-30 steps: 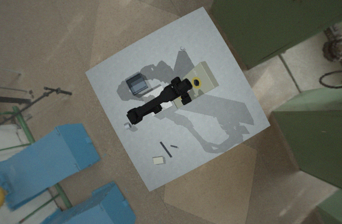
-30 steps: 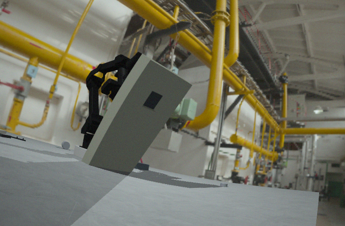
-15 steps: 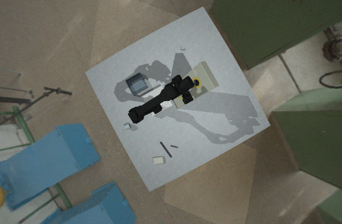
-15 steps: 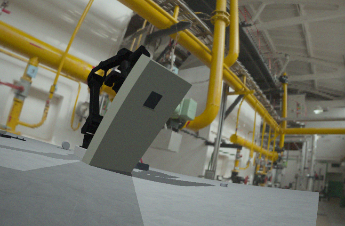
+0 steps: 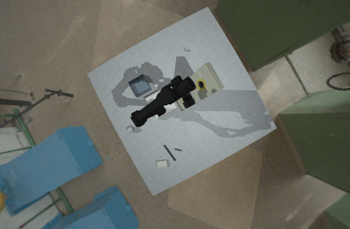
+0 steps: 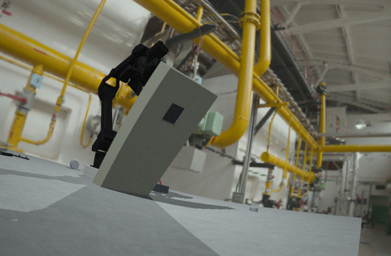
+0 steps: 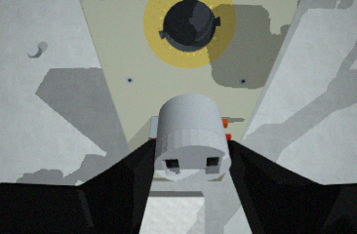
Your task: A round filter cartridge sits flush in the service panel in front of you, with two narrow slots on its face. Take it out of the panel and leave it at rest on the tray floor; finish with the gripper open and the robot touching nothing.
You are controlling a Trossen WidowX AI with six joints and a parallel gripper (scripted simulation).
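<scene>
Now: the service panel 70 mm ahead of my gripper tip, 10 mm to the right of it and 110 mm below it. Also, from my gripper tip: round cartridge: right at my gripper tip; then cream block: 530 mm behind, 330 mm to the right, 280 mm below.
</scene>
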